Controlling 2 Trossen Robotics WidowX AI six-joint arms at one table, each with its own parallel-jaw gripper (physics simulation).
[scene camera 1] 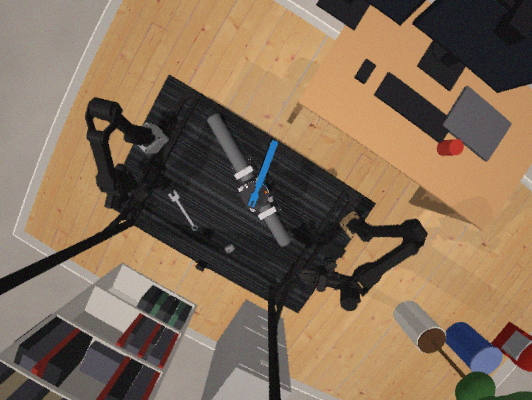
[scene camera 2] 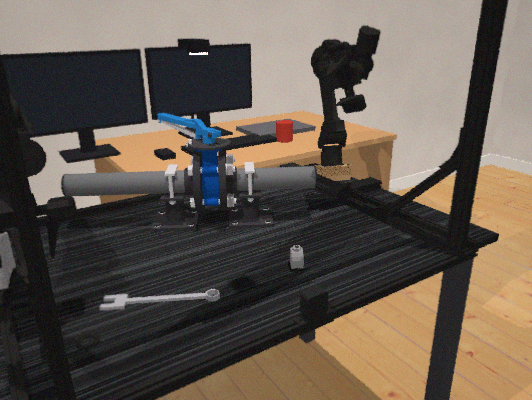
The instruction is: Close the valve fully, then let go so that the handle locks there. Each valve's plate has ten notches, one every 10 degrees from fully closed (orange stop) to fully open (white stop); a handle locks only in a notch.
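Where they show: left gripper, fingertip midpoint: (scene camera 1: 139,184); right gripper, fingertip midpoint: (scene camera 1: 298,272) (scene camera 2: 332,90); left arm's base at its link origin: (scene camera 1: 146,137); right arm's base at its link origin: (scene camera 1: 353,225) (scene camera 2: 332,165).
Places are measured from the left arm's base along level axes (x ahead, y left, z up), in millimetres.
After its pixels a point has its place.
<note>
The valve (scene camera 1: 263,201) @[x 564, y 191, z 107 mm] (scene camera 2: 210,186) @[x 510, y 133, z 4 mm] stands on a grey pipe (scene camera 1: 277,229) @[x 710, y 137, z 33 mm] (scene camera 2: 112,184) @[x 269, y 218, z 11 mm] across the table. Its long blue handle (scene camera 1: 265,165) @[x 464, y 300, z 153 mm] (scene camera 2: 182,121) @[x 469, y 266, z 151 mm] points to the upper right in scene camera 1, slanted across the pipe, between the white marks left of the pivot and the small orange mark (scene camera 1: 266,192) @[x 544, y 227, z 119 mm] at its right. The exact notch cannot be read. My left gripper (scene camera 1: 119,194) is open and empty, at the table's left side, well away from the handle. My right gripper (scene camera 1: 321,281) is open and empty, near the right end, also apart from the handle. Their fingers are dark and hard to make out.
A light wrench (scene camera 1: 183,211) @[x 341, y -169, z -105 mm] (scene camera 2: 165,298) @[x 349, y -175, z -106 mm] and a small whitish block (scene camera 1: 229,248) @[x 639, y -126, z -66 mm] (scene camera 2: 296,258) @[x 636, y -153, z -81 mm] lie on the black table (scene camera 1: 200,240) @[x 510, y -224, z -114 mm] (scene camera 2: 240,270) @[x 521, y -107, z -114 mm] in front of the valve. Black frame posts (scene camera 2: 472,125) @[x 1011, y -200, z 191 mm] stand at the table. A desk (scene camera 1: 340,105) with monitors and a red cup (scene camera 1: 450,147) (scene camera 2: 284,131) stands behind.
</note>
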